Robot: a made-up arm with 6 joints.
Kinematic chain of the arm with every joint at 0, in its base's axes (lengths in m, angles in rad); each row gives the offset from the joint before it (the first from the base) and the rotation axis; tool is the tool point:
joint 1: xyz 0 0 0.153 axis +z
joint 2: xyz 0 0.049 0 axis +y
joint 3: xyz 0 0 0.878 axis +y
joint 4: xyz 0 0 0.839 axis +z
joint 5: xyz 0 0 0 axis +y
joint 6: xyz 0 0 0.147 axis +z
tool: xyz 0 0 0
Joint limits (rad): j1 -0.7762..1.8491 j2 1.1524..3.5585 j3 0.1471..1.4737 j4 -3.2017..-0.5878 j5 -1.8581..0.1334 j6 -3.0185..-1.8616
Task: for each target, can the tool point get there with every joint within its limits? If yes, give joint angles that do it. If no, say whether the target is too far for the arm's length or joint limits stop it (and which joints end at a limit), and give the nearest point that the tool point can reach.
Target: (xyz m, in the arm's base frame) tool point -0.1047 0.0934 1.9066
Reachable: no: joint limits stop it (at a limit: joint 1, joint 2, joint 3, joint 4, joint 5) | nearest point -0.5451 1.4449 0.8364 | short by 1.779 m
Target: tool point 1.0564 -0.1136 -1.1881
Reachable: yes | joints -0.2773 2.2372 0.5499 -1.1558 -1.3396 -2.1066
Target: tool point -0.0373 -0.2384 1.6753
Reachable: no: joint limits stop it (at a limit: joint 1, joint 2, joint 3, joint 4, joint 5) | nearest point 1.1873 -0.9874 0.8364 | short by 1.663 m
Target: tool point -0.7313 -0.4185 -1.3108
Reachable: yes | joints 0.7117 3.3522 0.7038 -0.9105 -1.2940 -2.3704
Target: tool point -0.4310 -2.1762 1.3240
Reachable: no: too far | nearest point -0.2391 -1.2073 -0.2613 | short by 1.868 m
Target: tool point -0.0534 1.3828 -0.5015
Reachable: yes | joints 1.4710 1.5601 0.9870 -1.3206 -1.6599 -2.5845
